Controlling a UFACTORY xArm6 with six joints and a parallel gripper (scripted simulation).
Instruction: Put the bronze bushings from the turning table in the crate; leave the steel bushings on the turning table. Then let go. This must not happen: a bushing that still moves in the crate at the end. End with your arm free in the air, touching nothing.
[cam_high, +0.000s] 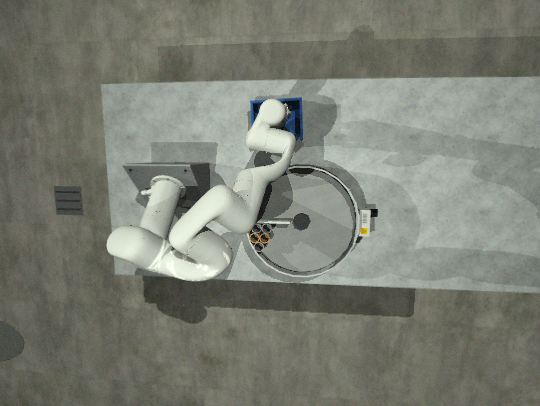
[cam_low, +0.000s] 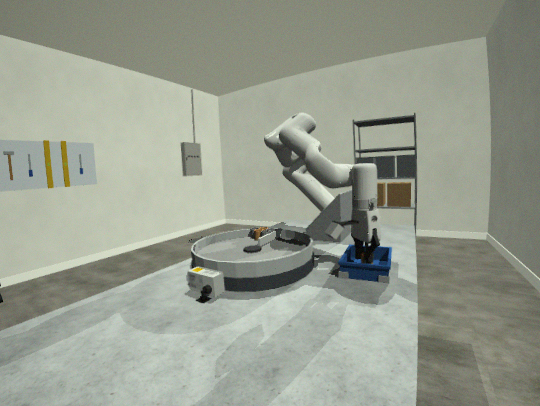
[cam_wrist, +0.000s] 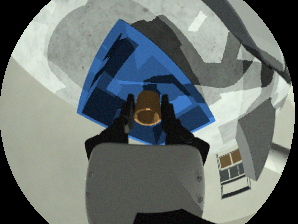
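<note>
The blue crate is 20 mm below my hand, 10 mm to the left of it and 10 mm behind it. The rest, counted from my hand: round turning table 380 mm to the right, 40 mm ahead.
</note>
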